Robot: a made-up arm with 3 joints. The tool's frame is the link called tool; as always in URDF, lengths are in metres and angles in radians.
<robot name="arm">
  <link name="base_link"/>
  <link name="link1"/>
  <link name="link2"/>
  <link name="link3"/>
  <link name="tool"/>
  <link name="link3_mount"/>
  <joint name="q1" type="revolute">
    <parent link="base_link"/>
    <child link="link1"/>
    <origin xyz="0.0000 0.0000 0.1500" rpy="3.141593 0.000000 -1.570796"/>
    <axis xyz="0 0 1"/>
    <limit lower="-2.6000" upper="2.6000" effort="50" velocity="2.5"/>
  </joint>
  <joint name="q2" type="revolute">
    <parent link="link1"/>
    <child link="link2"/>
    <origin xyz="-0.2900 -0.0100 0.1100" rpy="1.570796 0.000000 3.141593"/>
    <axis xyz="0 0 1"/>
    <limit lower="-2.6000" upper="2.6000" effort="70" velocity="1"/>
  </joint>
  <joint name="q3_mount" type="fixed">
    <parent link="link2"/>
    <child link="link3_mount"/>
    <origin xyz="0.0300 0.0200 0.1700"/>
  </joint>
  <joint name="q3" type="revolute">
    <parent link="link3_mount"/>
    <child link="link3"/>
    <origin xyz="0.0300 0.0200 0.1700" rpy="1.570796 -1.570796 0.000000"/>
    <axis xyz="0 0 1"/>
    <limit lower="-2.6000" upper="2.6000" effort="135" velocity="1.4"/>
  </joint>
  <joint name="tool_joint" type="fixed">
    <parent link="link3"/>
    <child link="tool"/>
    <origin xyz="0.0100 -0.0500 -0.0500" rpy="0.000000 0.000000 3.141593"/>
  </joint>
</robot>
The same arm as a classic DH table. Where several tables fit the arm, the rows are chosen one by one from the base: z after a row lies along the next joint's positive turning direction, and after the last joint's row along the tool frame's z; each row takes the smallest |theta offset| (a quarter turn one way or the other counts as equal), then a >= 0, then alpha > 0; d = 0 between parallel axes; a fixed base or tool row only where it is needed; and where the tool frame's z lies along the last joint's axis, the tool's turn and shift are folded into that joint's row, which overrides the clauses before.
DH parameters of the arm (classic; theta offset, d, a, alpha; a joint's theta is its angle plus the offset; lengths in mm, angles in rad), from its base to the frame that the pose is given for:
base (fixed): 0 0 0 3.1416
q1: -1.5708 -40 290 1.5708
q2: 0 330 60 1.5708
q3: 0.1974 0 51 0
tool (fixed): -1.7682 -90 0 0
Joint limits (rad, base to tool): -2.6..2.6 -2.6..2.6 -2.6..2.6

